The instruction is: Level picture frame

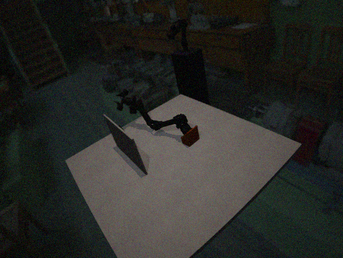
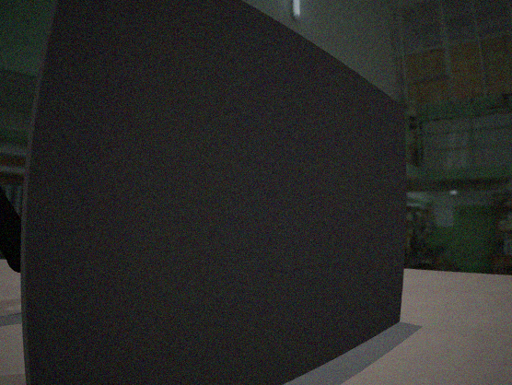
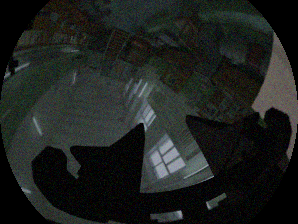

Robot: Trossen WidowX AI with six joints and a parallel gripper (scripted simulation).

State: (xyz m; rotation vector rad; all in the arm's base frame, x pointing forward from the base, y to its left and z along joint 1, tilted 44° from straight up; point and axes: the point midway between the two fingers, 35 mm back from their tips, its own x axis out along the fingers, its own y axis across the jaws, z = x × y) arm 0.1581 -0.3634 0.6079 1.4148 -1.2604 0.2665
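My gripper tip is 220 mm short of the picture frame, 480 mm to the right of it and 90 mm above it. From my gripper tip the other things lie so: wall panel: 230 mm ahead, 500 mm to the left, 110 mm below.
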